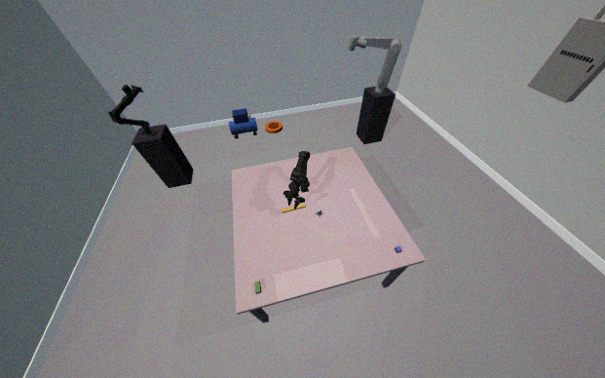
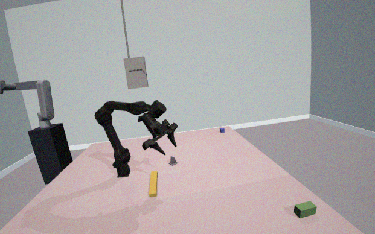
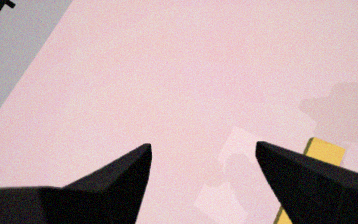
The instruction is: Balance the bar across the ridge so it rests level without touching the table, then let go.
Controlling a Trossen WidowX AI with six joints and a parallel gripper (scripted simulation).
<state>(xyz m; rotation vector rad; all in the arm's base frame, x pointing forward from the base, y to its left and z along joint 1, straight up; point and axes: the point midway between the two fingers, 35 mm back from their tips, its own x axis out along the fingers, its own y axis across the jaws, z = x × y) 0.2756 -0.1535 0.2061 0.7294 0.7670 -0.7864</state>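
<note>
Now: the yellow bar 170 mm below my gripper tip, 110 mm behind it and 20 mm to the left of it. From my gripper tip the other things lie so: small blue cube 660 mm to the left, 450 mm ahead, 160 mm below; then green block 450 mm ahead, 340 mm to the right, 160 mm below.
</note>
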